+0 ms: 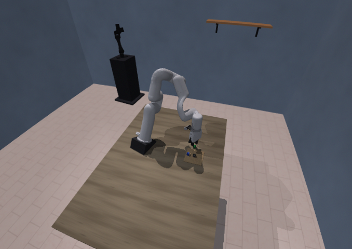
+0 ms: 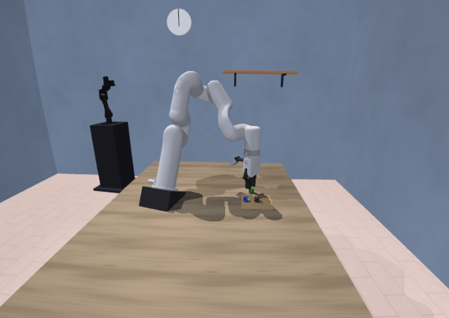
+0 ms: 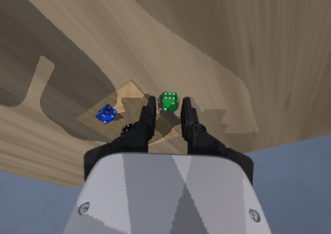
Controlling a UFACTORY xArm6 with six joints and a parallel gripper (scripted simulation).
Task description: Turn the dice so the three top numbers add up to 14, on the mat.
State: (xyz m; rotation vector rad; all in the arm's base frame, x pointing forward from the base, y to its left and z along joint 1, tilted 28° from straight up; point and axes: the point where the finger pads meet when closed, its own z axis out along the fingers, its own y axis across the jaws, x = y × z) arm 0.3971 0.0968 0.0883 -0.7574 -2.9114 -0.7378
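Right now the green die is 40 mm below my hand and 10 mm ahead of it. The rest, counted from my hand: black die: 100 mm to the right, 40 mm ahead, 30 mm below; tan mat: 100 mm to the right, 50 mm below, 40 mm ahead; blue die: 100 mm to the right, 30 mm below, 20 mm behind.
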